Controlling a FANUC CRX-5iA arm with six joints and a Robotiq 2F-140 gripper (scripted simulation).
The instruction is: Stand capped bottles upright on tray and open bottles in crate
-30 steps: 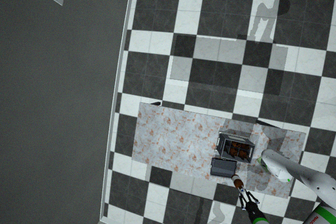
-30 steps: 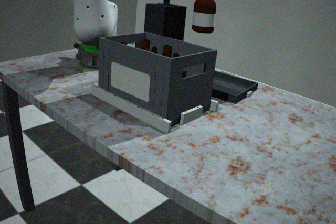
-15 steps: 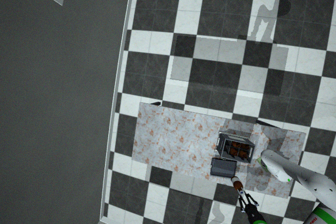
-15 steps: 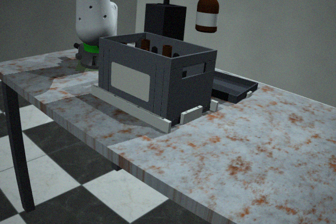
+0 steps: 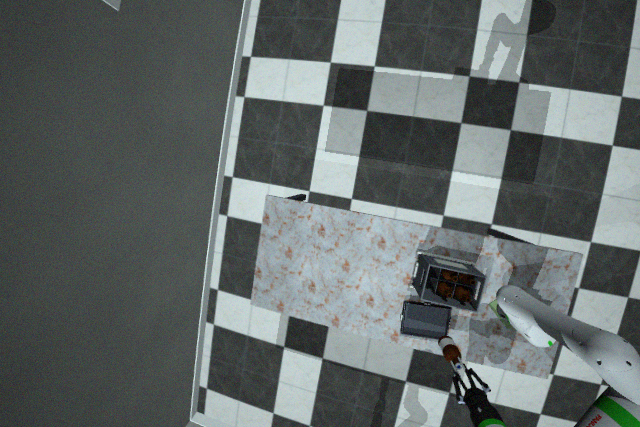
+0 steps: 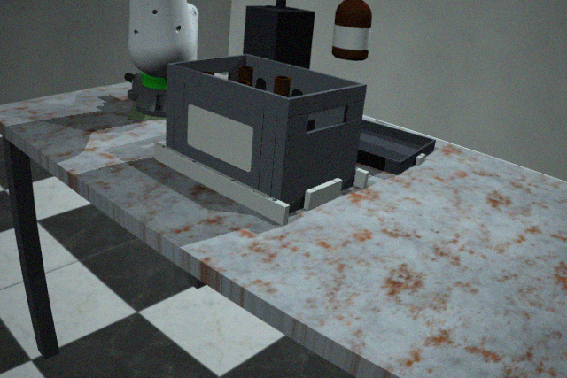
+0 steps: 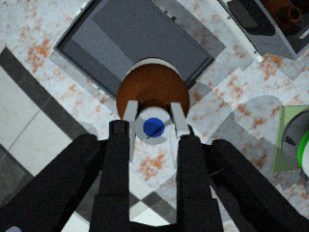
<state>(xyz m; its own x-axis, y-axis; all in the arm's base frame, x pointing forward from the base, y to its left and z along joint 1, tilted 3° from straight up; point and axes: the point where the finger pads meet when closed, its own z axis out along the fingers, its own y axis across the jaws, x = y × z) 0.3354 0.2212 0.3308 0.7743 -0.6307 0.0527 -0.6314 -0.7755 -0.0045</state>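
The capped bottle lies 8 cm below my hand. The rest, counted from my hand: dark tray (32 cm below, 6 cm ahead, 1 cm to the left); dark grey crate (27 cm to the right, 25 cm below, 6 cm ahead).
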